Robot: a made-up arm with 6 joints. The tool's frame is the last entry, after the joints.
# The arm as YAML. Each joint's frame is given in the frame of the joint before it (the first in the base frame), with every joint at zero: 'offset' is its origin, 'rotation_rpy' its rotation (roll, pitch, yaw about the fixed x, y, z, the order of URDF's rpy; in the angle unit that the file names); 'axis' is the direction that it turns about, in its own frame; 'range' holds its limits. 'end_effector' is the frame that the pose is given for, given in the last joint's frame.
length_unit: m
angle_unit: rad
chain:
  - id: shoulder
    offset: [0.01, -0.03, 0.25]
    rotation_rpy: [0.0, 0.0, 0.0]
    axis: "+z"
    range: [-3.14, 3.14]
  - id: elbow
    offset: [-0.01, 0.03, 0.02]
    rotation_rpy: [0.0, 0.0, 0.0]
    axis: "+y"
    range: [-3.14, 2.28]
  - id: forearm
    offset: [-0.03, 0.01, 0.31]
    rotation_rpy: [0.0, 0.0, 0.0]
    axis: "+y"
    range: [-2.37, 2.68]
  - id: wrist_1
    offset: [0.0, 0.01, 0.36]
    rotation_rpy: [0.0, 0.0, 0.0]
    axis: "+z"
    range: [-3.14, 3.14]
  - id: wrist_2
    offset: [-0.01, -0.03, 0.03]
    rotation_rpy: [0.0, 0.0, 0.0]
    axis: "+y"
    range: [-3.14, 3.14]
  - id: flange
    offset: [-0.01, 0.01, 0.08]
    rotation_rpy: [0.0, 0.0, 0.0]
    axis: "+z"
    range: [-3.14, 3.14]
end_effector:
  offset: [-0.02, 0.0, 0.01]
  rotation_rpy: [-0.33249, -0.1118, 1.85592]
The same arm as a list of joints. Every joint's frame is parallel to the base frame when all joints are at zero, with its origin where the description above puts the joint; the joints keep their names.
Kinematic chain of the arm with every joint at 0, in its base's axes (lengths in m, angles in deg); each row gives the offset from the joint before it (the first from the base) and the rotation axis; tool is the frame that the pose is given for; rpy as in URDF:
shoulder: xyz 0.01 -0.03 0.25 axis +z
elbow: xyz -0.01 0.03 0.02 axis +y
forearm: xyz -0.03 0.01 0.31 axis +y
wrist_1: xyz 0 0.01 0.36 axis +z
wrist_2: xyz -0.01 -0.03 0.03 axis +y
flange: xyz -0.01 0.01 0.08 axis +z
tool: xyz -0.02 0 0.01 rpy -19.05 -6.41 106.34
Joint limits (deg, base to tool): -179.91..179.91 -179.91..130.63 -135.79..153.55 -179.91..179.91 -179.91..179.91 -179.91..179.91

